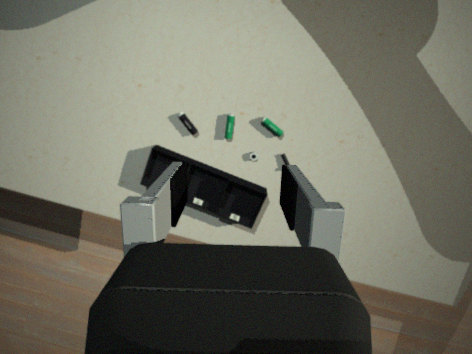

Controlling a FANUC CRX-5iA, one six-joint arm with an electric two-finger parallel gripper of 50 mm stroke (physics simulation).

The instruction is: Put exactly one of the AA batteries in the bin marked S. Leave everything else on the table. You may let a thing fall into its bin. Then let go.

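Frame: origin at the arm's base, x ahead, y left, z up, level; centimetres.
Seen in the pictures: gripper, fingertip midpoint: (234,183).
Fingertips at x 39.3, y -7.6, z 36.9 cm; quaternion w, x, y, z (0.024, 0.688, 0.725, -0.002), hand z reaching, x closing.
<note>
Pixels of each thing's top centre, then the offset from my fingertips to it. Level surfaces: height alone.
- black battery, middle of its top: (187,123) dx +3.7, dy -11.4, dz -46.8 cm
- black three-compartment bin box, middle of its top: (202,189) dx +16.5, dy -7.3, dz -44.3 cm
- small metal nut, middle of its top: (253,156) dx +9.4, dy +2.6, dz -47.4 cm
- dark bolt, middle of its top: (287,162) dx +9.9, dy +9.5, dz -46.9 cm
- pale table, its level: dz -48.2 cm
Three AA-size batteries lie apart in a row on the table: a black battery (188,124) at the left, a green battery (230,127) in the middle and another green battery (272,127) at the right. A black three-compartment bin box (212,169) lies slanted nearer the gripper. Its middle and right compartments show small white labels, too blurred to read surely; the right one looks like S. The left compartment's label is hidden behind the left finger. My gripper (234,183) is open and empty, high above the box, with the batteries beyond its fingertips.
A small metal nut (253,157) lies between the batteries and the box. A dark bolt (285,159) lies right of it, partly hidden by the right finger. The pale table (100,100) ends at a slanting near edge, with wooden floor (40,280) below. Broad shadows cross the table.
</note>
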